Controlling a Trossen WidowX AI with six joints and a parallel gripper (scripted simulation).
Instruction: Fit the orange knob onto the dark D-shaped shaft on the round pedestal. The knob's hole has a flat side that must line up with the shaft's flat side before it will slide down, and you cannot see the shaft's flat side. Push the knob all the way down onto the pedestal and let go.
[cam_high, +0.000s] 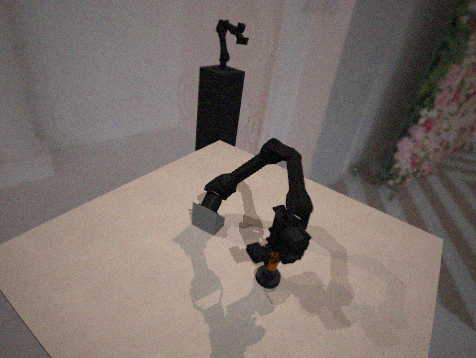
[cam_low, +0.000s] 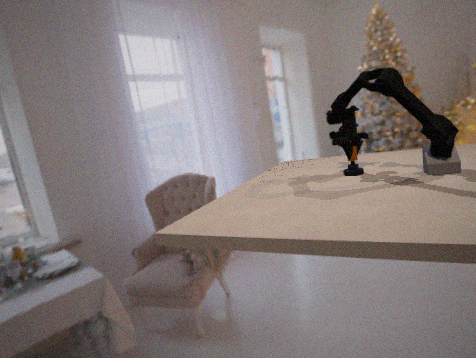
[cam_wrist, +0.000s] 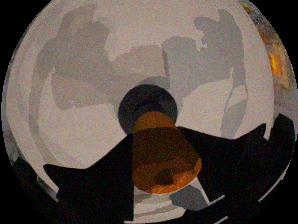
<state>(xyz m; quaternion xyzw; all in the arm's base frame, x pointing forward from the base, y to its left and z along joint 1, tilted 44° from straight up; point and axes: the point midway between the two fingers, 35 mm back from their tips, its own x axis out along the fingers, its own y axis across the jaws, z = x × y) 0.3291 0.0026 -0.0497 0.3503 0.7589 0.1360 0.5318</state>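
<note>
Now: the orange knob 20 mm above my gripper tip. Also, from my gripper tip: dark round pedestal: 40 mm below.
</note>
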